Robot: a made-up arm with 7 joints.
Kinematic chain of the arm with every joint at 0, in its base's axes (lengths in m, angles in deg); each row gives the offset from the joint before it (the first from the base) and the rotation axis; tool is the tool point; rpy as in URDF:
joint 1: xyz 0 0 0.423 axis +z
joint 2: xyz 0 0 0 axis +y
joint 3: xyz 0 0 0.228 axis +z
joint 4: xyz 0.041 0 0 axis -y
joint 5: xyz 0.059 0 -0.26 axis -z
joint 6: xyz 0 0 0 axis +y
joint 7: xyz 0.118 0 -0.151 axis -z
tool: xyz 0 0 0 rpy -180 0 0
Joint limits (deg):
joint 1: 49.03..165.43
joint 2: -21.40..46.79
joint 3: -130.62..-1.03
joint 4: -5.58..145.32
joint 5: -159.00..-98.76
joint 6: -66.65..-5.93
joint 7: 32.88..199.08
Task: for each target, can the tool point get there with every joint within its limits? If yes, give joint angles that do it. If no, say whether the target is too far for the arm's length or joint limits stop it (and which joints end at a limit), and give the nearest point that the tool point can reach.
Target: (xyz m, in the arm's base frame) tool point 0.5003 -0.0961 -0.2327
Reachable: no: too far | nearest point 0.3103 0.0233 0.1857 | short by 0.475 m
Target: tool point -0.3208 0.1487 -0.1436
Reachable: no: joint limits stop it (at a limit: joint 2, joint 5, joint 6) | nearest point -0.2618 0.1214 0.1412 | short by 0.292 m
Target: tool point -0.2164 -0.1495 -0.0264
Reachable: no: joint limits stop it (at a limit: joint 1, joint 2, joint 3, joint 5, joint 6) | nearest point -0.2043 -0.0767 0.1480 | short by 0.189 m
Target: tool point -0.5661 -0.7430 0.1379
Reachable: no: too far | nearest point -0.3404 -0.0977 0.2692 | short by 0.696 m
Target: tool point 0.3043 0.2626 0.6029
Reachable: yes | joints 111.33 11.45 -92.82 99.77 -140.87 -32.57 166.10
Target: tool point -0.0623 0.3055 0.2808
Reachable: yes | joints 88.37 33.62 -14.74 63.56 -123.75 -35.74 136.78
